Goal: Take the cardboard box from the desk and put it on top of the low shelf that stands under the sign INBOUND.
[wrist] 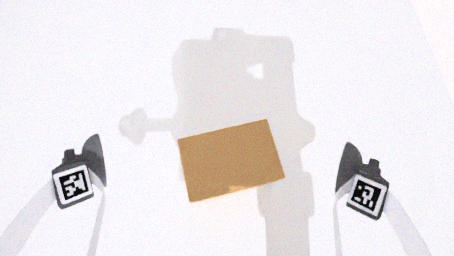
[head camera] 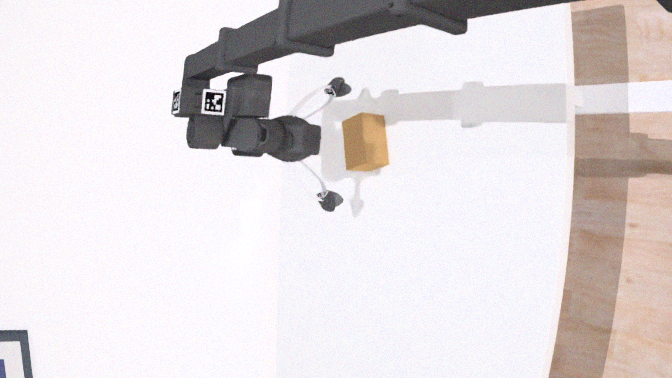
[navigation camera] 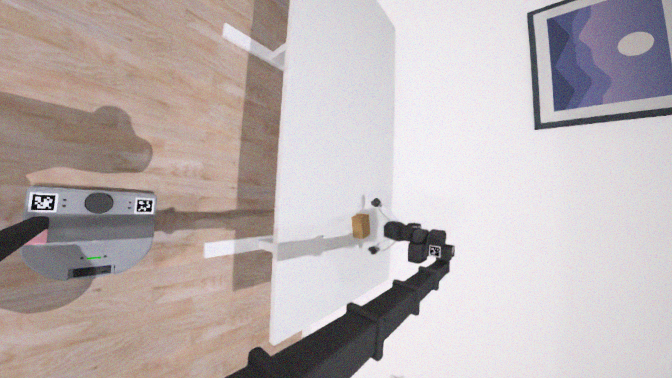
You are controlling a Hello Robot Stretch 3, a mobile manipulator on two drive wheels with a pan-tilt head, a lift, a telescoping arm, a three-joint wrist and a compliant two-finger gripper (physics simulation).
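Pixels of known places: gripper, between the fingertips: (wrist: 222, 157) (head camera: 340, 144) (navigation camera: 372, 225); robot's base, origin of its link: (navigation camera: 99, 201).
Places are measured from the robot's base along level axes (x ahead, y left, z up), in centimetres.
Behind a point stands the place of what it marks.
Note:
The cardboard box (head camera: 366, 142) @(x -3.0, y -75.2, z 76.6 cm) (navigation camera: 360, 226) @(x -3.1, y -75.2, z 76.3 cm) (wrist: 231, 161) @(x -3.2, y -78.1, z 77.0 cm) is a small orange-brown block on the white desk (head camera: 425, 250) @(x 13.7, y -63.5, z 72.0 cm) (navigation camera: 335, 125) @(x 35.9, y -60.3, z 72.0 cm) (wrist: 75, 60) @(x 19.3, y -92.8, z 72.0 cm). My gripper (head camera: 334, 145) @(x -2.4, y -77.8, z 80.2 cm) (navigation camera: 375, 226) @(x -2.4, y -77.8, z 80.2 cm) (wrist: 222, 157) @(x -2.4, y -77.8, z 80.2 cm) is open, with its fingertips wide apart. It points down above the desk, and its shadow falls on the desk around the box. In the wrist view the box lies between the two fingertips, turned slightly, with a gap on both sides. The fingers do not touch it. The low shelf and the sign INBOUND do not show in these views.
A white wall (head camera: 125, 250) @(x 23.4, y -118.1, z 109.7 cm) (navigation camera: 500, 200) @(x 11.5, y -118.1, z 122.8 cm) stands behind the desk, with a framed picture (head camera: 26, 350) @(x 46.3, y -115.5, z 135.8 cm) (navigation camera: 533, 75) @(x 65.8, y -115.4, z 135.6 cm) on it. My arm (head camera: 350, 22) @(x -8.6, y -31.4, z 111.4 cm) (navigation camera: 350, 330) @(x -8.4, y -21.1, z 110.8 cm) reaches across beside the desk. My base (navigation camera: 100, 227) @(x -8.3, y -1.0, z 16.0 cm) stands on the wooden floor (head camera: 645, 240) @(x 14.4, y -50.4, z 0.1 cm) (navigation camera: 175, 320) @(x -57.7, y -30.7, z 0.0 cm) in front of the desk.

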